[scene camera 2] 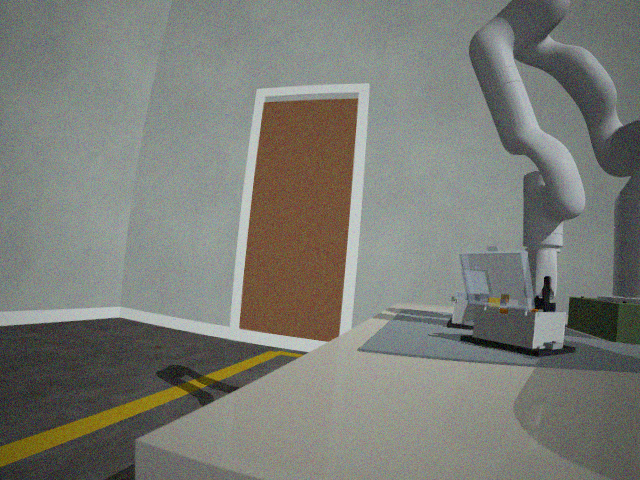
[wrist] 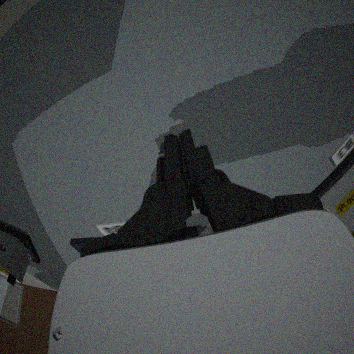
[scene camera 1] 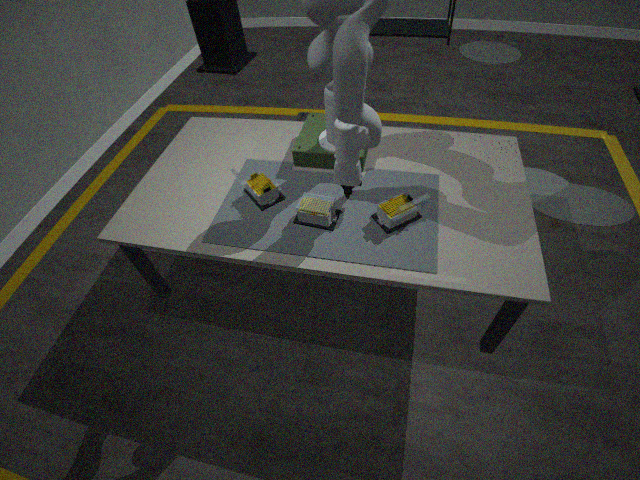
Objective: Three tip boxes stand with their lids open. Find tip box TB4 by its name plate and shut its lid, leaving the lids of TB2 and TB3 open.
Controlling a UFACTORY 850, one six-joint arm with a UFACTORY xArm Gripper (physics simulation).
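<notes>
TB4 (scene camera 1: 316, 212) is the middle white tip box. A pale translucent panel (scene camera 1: 330, 191), apparently its lid, shows above its back right; its exact angle is hard to tell. Its name plate (wrist: 109, 228) is partly hidden behind the fingers. My gripper (scene camera 1: 347, 194) (wrist: 183, 150) is shut and empty, low behind and right of TB4; contact with the lid cannot be made out. TB3 (scene camera 1: 398, 214) (scene camera 2: 547, 330) is at the right, its clear lid (scene camera 2: 496, 279) standing open; its plate (wrist: 343, 150) shows. TB2 (scene camera 1: 265, 195) (wrist: 12, 260) is at the left, its translucent lid (wrist: 11, 304) open.
The boxes stand on a blue-grey mat (scene camera 1: 382, 250) on the pale table (scene camera 1: 491, 273). The green base block (scene camera 1: 310, 136) (scene camera 2: 594, 316) of the arm is behind them. TB3 hides my fingertips in scene camera 2. Shadows darken the mat.
</notes>
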